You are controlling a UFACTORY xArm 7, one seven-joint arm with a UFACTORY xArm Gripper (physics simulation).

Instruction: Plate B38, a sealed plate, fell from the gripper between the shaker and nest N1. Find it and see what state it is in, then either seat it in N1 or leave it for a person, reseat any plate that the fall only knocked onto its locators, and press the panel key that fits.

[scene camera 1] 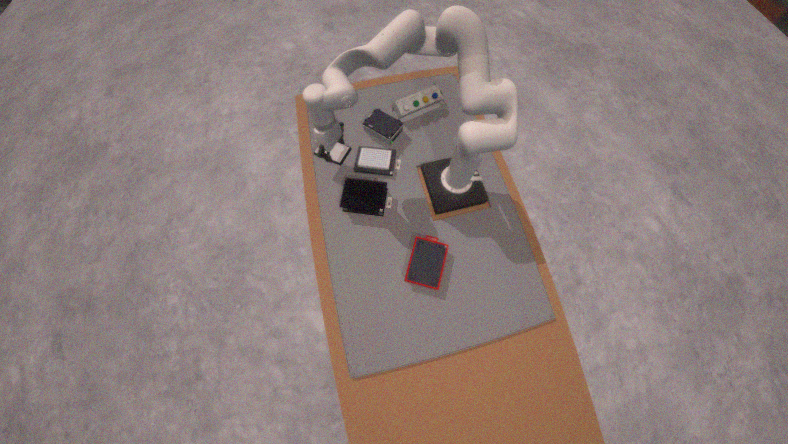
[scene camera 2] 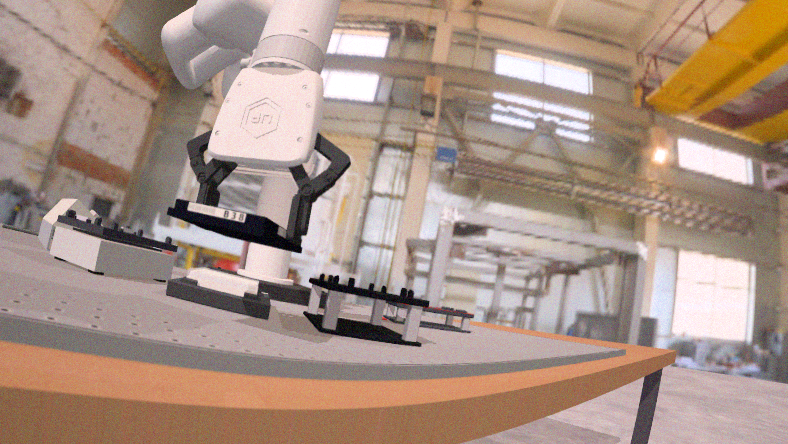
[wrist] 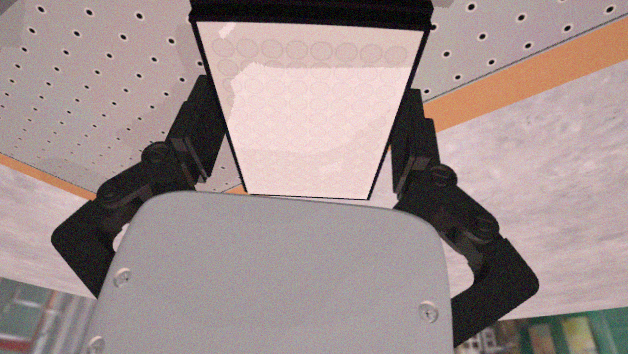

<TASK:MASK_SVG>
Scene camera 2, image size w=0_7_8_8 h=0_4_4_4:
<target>plate B38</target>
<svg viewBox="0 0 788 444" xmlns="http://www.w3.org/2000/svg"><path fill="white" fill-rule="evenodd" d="M168 207L167 215L215 233L260 245L302 253L302 239L300 245L292 244L286 239L287 230L267 217L182 199L176 199L174 208Z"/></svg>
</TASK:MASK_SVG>
